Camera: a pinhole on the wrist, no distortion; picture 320 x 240 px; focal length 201.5 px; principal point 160.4 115.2 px. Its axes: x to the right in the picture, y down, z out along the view. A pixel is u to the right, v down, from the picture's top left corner.
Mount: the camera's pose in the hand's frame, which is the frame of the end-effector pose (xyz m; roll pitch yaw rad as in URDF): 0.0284 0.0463 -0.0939 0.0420 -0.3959 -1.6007
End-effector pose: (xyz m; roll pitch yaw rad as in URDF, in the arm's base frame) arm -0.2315 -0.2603 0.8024 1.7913 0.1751 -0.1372
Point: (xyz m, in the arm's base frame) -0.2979 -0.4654 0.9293
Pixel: 161.6 62.6
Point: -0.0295 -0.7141 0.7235
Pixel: 236.3 227.7
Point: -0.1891 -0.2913 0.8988
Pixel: 127.6 121.1
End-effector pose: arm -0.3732 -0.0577 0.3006 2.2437 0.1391 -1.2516
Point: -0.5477 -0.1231 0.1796
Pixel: 262.8 121.0
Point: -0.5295 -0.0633 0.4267
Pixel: 79.2 21.0
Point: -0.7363 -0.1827 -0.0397
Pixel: 273.5 133.4
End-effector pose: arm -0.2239 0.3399 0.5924 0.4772 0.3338 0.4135
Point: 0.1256 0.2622 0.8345
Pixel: 290.0 207.6
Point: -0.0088 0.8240 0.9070
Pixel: 20.2 222.7
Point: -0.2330 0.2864 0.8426
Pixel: 233.4 30.9
